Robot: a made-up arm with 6 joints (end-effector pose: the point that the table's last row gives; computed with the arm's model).
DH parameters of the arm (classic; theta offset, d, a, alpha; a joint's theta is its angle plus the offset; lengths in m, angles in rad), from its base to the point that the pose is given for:
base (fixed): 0 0 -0.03 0
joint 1: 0 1.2 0.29 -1.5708
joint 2: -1.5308 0 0.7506 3.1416
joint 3: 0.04 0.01 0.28 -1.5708
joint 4: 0 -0.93 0.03 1.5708
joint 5: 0 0.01 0 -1.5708
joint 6: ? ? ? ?
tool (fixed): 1.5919 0.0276 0 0
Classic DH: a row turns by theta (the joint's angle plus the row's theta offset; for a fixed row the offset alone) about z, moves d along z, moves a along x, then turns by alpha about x.
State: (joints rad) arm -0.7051 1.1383 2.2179 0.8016 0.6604 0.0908
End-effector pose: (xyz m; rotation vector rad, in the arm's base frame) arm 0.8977 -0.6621 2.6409 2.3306 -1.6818 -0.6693
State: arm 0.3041 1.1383 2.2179 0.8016 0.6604 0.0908
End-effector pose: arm 1.0245 0.4326 2.6409 2.7015 -0.3271 -0.4256
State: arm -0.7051 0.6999 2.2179 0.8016 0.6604 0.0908
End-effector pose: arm 0.3710 -0.2139 2.8636 2.3261 -1.7676 -0.0301
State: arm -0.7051 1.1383 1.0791 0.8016 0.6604 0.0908
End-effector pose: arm 1.6284 -1.2839 1.8321 1.8485 -1.1037 -2.1813
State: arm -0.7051 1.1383 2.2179 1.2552 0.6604 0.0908
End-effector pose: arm 0.9680 -0.6613 2.6126 1.8105 -2.0691 -0.7097
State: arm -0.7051 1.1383 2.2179 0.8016 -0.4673 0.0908
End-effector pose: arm 0.9100 -0.8822 2.5973 -1.5661 1.3250 1.4246
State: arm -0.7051 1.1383 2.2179 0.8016 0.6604 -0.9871
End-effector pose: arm 0.8962 -0.6755 2.6464 2.5877 -0.2143 -1.0475
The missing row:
joint 6: 1.2169 -0.2344 -0.0059 0.4848
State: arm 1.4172 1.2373 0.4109 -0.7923 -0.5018 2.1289
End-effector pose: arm 0.2256 1.9206 0.7557 0.1539 -0.0542 -0.6261
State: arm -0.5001 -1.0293 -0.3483 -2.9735 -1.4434 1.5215
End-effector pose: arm 0.0920 -0.0438 2.5741 1.8010 1.3161 -0.3887
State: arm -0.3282 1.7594 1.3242 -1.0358 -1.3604 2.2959
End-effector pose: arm 1.8968 -0.5052 0.7951 0.4782 0.3567 -1.8166
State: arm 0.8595 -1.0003 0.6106 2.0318 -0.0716 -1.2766
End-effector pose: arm -0.4710 -0.5003 2.7565 2.9602 0.6928 -0.6971
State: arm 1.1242 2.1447 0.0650 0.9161 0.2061 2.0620
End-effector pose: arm 0.1957 0.5945 -0.3812 -0.0356 -0.0889 0.5997
